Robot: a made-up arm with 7 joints.
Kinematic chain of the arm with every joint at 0, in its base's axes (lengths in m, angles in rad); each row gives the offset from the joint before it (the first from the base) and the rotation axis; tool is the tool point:
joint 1: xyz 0 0 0.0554 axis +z
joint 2: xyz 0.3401 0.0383 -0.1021 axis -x
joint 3: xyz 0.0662 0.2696 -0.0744 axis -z
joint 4: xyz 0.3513 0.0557 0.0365 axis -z
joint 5: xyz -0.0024 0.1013 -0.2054 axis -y
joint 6: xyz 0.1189 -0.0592 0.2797 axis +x
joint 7: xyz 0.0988 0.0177 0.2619 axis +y
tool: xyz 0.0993 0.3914 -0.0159
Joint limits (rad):
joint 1: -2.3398..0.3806
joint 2: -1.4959..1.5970
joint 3: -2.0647..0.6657
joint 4: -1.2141..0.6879
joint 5: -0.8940..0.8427
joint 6: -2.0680..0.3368
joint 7: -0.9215..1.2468
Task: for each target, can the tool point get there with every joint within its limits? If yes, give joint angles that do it. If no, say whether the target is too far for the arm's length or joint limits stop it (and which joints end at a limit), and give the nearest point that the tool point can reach.
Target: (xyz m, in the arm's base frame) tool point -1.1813 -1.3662 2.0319
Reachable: no: too far | nearest point -0.6773 -0.9034 1.1424 | short by 1.122 m
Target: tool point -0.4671 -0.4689 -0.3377
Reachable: no: joint limits stop it (at a limit: joint 2, joint 3, joint 4, joint 5, joint 7) | nearest point -0.4299 -0.4315 -0.3534 | short by 0.055 m
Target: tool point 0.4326 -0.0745 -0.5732
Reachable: yes | joints -1.8909 0.5888 -1.1404 -1.0138 -0.1964 -0.9285 0.2006
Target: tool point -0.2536 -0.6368 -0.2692
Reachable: no: joint limits stop it (at a limit: joint 3, joint 4, joint 5, joint 6, joint 7) | nearest point -0.2835 -0.7118 -0.2800 | short by 0.081 m
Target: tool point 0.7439 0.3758 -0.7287
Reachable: yes | joints -0.7043 0.8777 -0.5253 -0.5576 0.0968 -0.5239 -0.6230
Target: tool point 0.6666 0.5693 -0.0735
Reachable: yes | joints -0.7473 -0.2362 -0.6024 -1.0648 -0.3788 -0.8950 -0.5435
